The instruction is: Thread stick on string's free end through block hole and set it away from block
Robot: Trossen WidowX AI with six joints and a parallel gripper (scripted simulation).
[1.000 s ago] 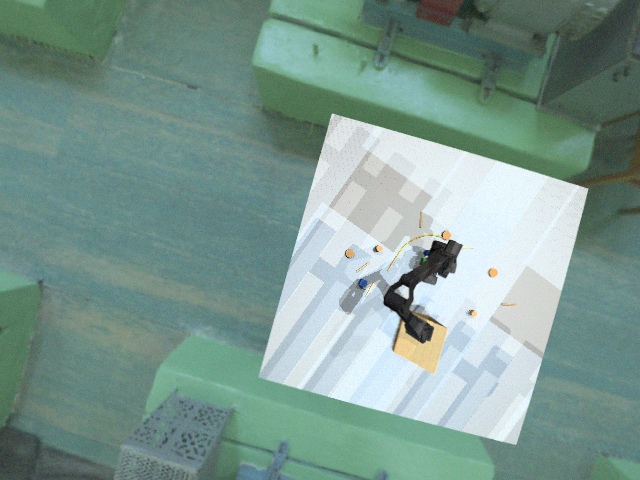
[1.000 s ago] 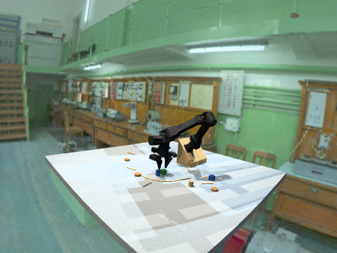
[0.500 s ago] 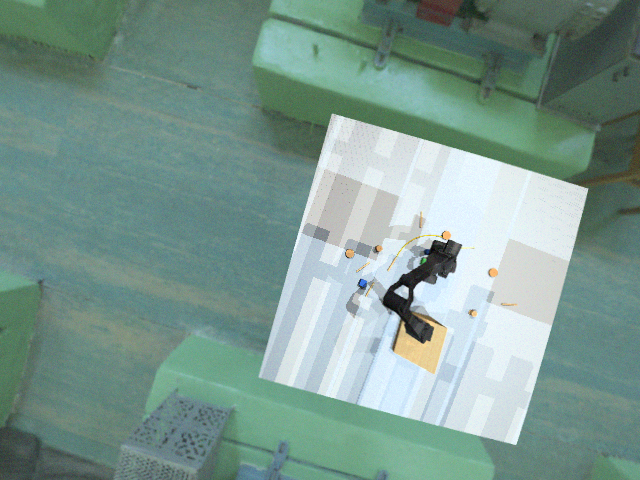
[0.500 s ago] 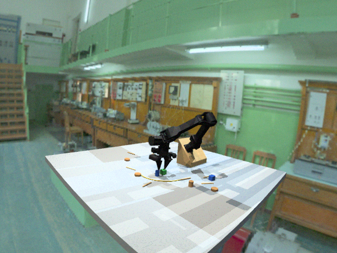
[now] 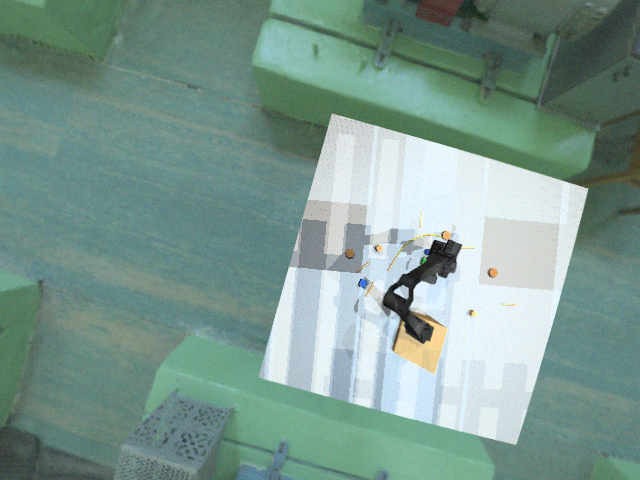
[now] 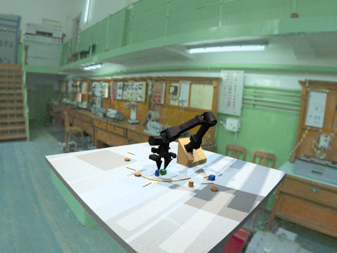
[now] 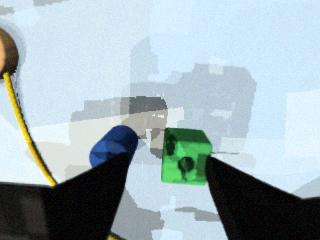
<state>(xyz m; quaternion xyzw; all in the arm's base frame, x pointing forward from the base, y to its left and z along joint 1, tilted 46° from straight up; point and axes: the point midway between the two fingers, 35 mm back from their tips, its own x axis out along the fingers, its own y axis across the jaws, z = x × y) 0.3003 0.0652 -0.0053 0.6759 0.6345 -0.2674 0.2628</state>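
The green cube is 1 cm behind my gripper tip and 2 cm below it. Round my gripper tip: round wooden button: 14 cm ahead, 7 cm to the right, 3 cm below; then blue cylinder: 4 cm ahead, 2 cm below; then thin wooden stick: 5 cm behind, 14 cm to the left, 3 cm below.
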